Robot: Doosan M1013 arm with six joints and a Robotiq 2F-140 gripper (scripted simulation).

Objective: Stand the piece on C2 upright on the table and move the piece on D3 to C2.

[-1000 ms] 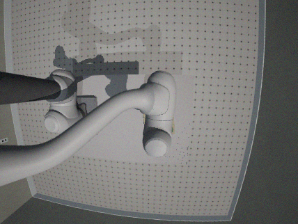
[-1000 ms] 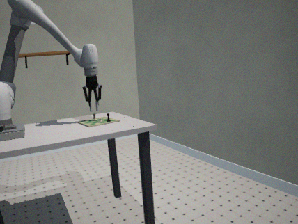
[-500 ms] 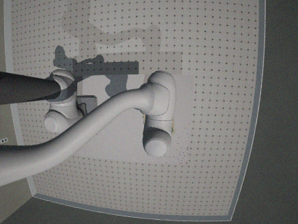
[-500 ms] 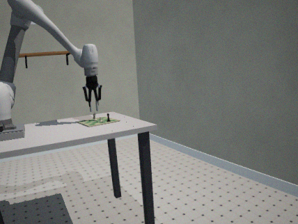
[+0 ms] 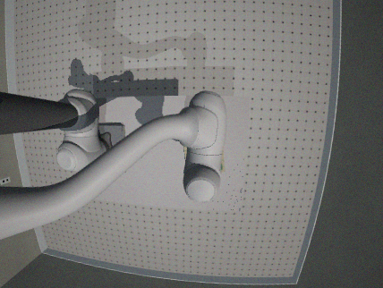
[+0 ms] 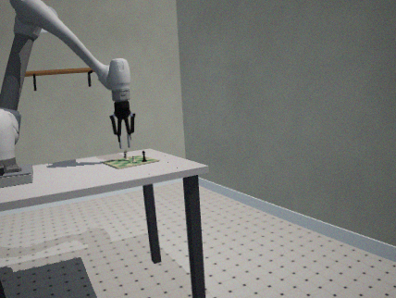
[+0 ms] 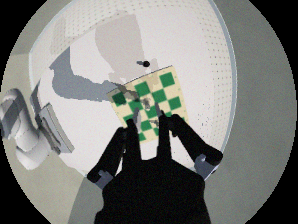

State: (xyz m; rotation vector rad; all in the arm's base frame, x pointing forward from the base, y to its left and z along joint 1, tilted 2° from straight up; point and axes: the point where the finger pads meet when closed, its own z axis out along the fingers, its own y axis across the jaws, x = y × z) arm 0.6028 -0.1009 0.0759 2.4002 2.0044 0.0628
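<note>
My hand is 7 cm above the pale piece. Round my hand: chessboard: 4 cm to the right, 10 cm below.
</note>
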